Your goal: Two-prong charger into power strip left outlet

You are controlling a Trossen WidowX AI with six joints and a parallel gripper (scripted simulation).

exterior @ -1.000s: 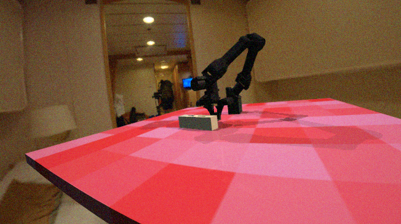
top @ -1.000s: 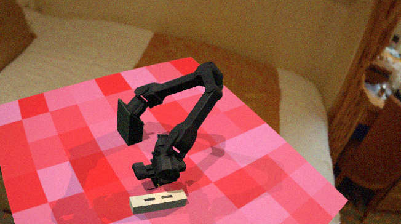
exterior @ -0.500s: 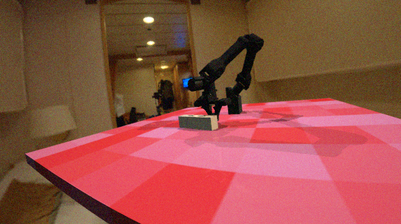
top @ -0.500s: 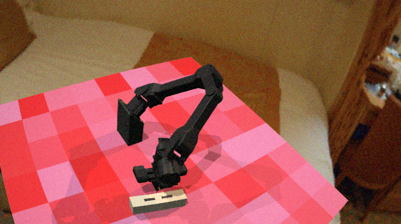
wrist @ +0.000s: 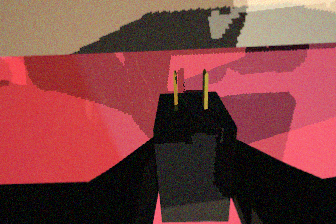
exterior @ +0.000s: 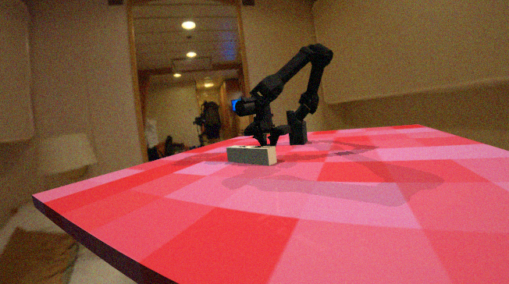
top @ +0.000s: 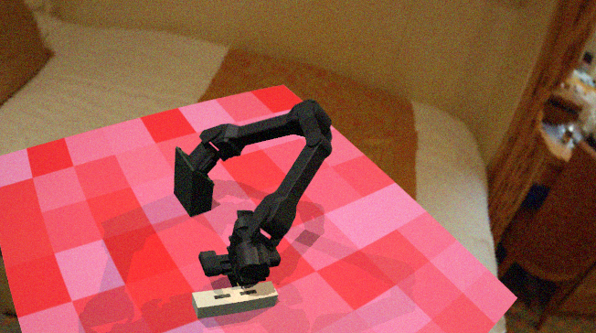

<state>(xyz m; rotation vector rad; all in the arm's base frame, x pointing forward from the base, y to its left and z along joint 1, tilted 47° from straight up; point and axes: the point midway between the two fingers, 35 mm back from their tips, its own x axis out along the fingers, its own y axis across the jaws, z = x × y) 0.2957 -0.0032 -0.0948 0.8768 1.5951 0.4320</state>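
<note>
The dark grey charger is 20 mm ahead of my gripper tip, 10 mm to the right of it and 10 mm above it.
</note>
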